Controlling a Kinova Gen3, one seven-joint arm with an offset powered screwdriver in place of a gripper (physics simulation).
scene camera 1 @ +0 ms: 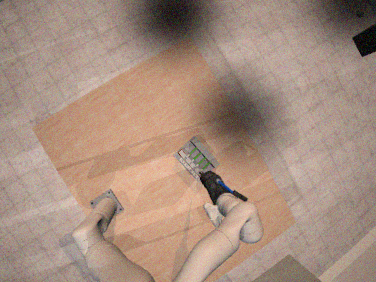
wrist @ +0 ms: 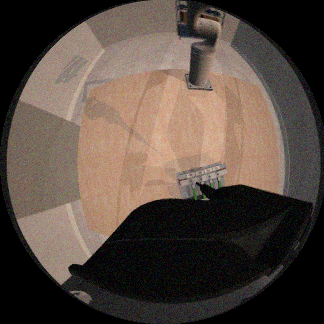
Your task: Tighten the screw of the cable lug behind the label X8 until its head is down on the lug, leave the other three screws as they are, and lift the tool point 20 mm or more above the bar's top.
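Seen in the pictures: hand, tool point: (scene camera 1: 199,172) (wrist: 196,182); arm's base, link origin: (scene camera 1: 107,206) (wrist: 197,80).
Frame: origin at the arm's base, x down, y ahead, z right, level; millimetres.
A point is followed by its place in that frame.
The terminal block (scene camera 1: 205,147) {x -36, y 547, z -34 mm} (wrist: 184,189) {x 9, y 511, z 77 mm} is grey and stands on the wood table, with several green cables (scene camera 1: 195,152) (wrist: 195,192) side by side. A row of pale labels (scene camera 1: 187,162) {x -31, y 442, z -9 mm} (wrist: 202,170) {x -31, y 434, z 23 mm} runs along its side toward the robot base; their text is too blurred to read, so X8 cannot be picked out. My black screwdriver (scene camera 1: 201,173) (wrist: 197,183) {x -92, y 466, z 56 mm} has no fingers. In the scene view its tip is over the lower right end of the label row; in the wrist view it overlaps the bar. Contact and the screw heads' heights cannot be told.
The robot's base plate (scene camera 1: 119,204) {x 0, y 56, z 18 mm} (wrist: 199,88) {x 5, y 57, z -4 mm} is bolted to the wood table (scene camera 1: 125,90) {x 12, y 341, z -457 mm} (wrist: 110,175) {x 12, y 472, z 391 mm}. The pale arm (scene camera 1: 210,250) {x -597, y 357, z 89 mm} reaches in from the bottom of the scene view. A black object (scene camera 1: 367,41) lies at the upper right. Dark blurs cover parts of the scene view.
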